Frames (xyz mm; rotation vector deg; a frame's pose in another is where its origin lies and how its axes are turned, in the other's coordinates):
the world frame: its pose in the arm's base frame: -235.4 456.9 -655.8 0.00 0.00 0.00
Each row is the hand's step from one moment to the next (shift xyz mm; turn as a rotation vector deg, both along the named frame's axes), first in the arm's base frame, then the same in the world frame.
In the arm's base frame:
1: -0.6 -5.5 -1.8 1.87 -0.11 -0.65
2: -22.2 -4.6 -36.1 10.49 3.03 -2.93
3: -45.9 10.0 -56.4 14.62 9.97 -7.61
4: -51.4 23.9 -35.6 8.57 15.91 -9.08
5: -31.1 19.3 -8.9 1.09 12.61 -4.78
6: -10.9 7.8 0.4 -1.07 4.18 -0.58
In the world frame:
1: -0.6 -5.5 -1.8 1.87 -0.11 -0.65
2: -22.2 -4.6 -36.1 10.49 3.03 -2.93
3: -45.9 10.0 -56.4 14.62 9.97 -7.61
4: -51.4 23.9 -35.6 8.57 15.91 -9.08
5: -31.1 19.3 -8.9 1.09 12.61 -4.78
6: -10.9 7.8 0.4 -1.07 4.18 -0.58

